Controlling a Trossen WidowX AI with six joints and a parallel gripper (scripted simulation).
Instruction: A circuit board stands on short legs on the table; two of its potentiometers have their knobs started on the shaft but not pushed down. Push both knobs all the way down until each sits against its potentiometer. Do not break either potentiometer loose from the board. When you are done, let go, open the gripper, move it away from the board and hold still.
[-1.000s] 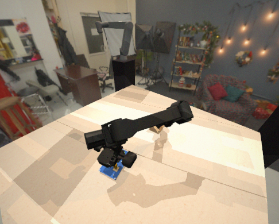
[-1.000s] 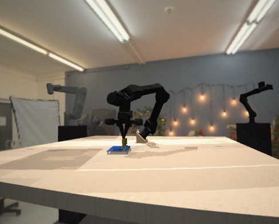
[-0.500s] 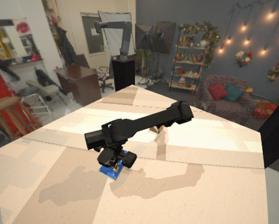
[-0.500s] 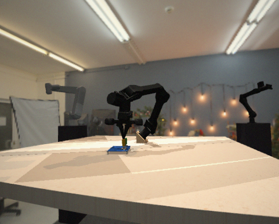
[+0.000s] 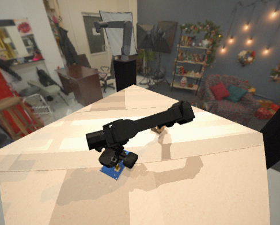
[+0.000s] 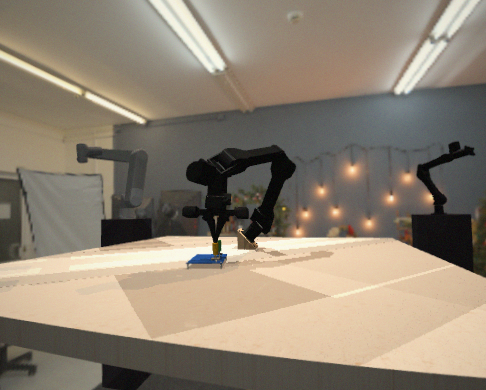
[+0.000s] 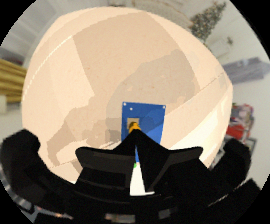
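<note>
Right now the orange-yellow knob is 2 cm below my gripper tip. Round my gripper tip: green knob: 7 cm behind, 1 cm to the right, 1 cm below.
</note>
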